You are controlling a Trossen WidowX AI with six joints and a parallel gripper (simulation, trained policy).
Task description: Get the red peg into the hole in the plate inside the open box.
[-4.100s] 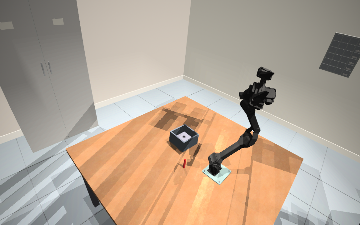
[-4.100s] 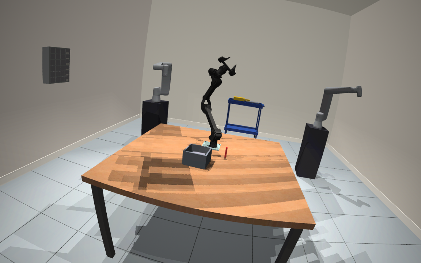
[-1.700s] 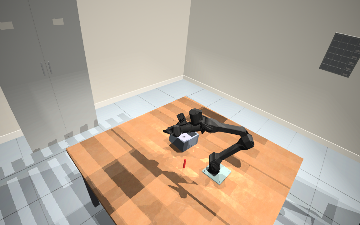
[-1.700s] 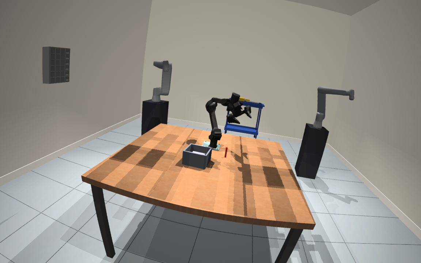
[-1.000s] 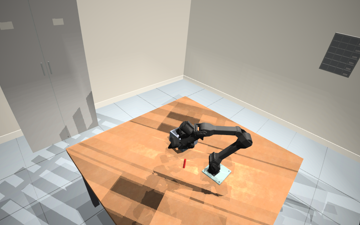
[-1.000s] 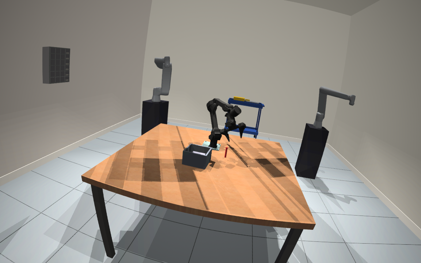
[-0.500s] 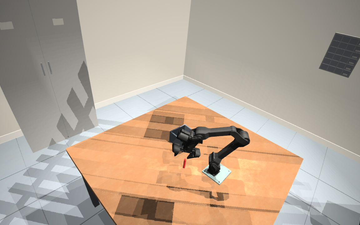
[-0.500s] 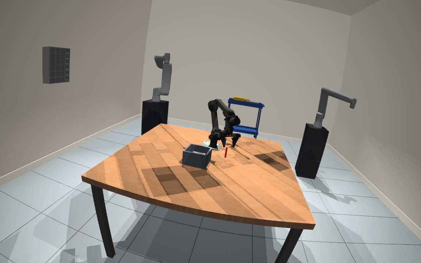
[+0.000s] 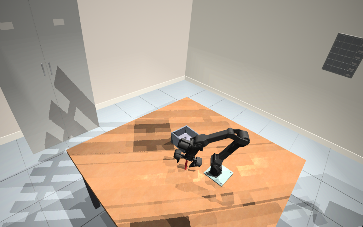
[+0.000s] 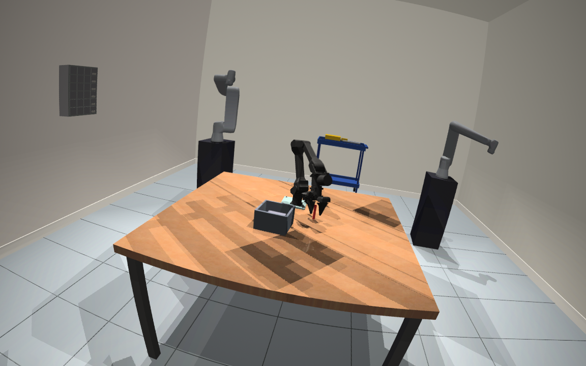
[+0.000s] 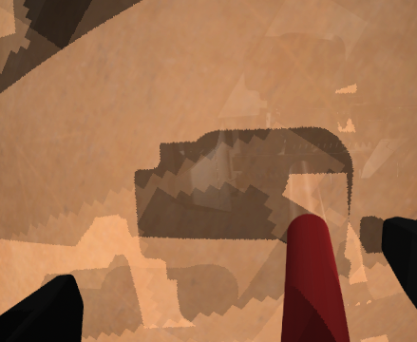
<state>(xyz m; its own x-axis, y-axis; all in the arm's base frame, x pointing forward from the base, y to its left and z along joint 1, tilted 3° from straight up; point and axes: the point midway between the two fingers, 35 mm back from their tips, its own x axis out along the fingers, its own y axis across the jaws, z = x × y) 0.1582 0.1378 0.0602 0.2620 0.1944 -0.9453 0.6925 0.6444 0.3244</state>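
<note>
Now: the red peg 20 mm behind my gripper tip, 10 mm to the right of it and 10 mm above it. From my gripper tip the other things lie so: grey box (180 mm ahead, 170 mm to the right, 10 mm below).
</note>
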